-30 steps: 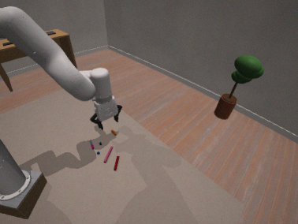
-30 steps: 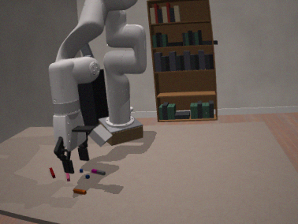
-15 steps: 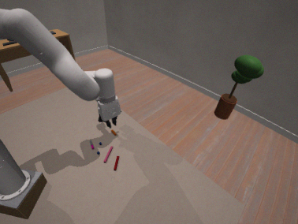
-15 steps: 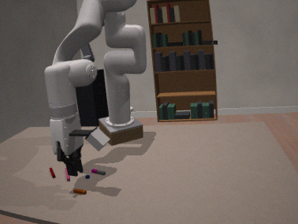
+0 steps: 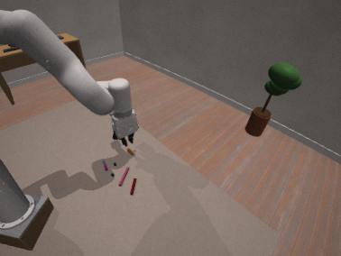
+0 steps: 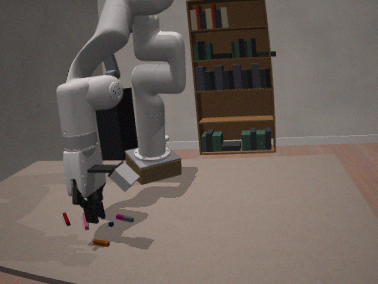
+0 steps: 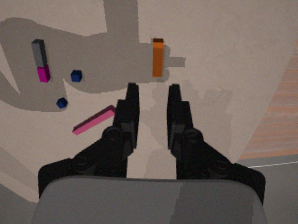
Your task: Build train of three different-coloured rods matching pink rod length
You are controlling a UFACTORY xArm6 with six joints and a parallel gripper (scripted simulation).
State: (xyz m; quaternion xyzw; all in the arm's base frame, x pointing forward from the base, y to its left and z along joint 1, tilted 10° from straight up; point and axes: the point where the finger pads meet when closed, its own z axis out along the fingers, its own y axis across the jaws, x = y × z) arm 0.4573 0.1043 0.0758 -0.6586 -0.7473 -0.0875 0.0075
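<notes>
Now: the orange rod 8 cm below my hand. Also, from my hand: grey rod (13 cm behind, 1 cm to the right, 8 cm below); pink rod (7 cm behind, 11 cm to the right, 8 cm below); magenta rod (13 cm behind, 4 cm to the right, 8 cm below).
</notes>
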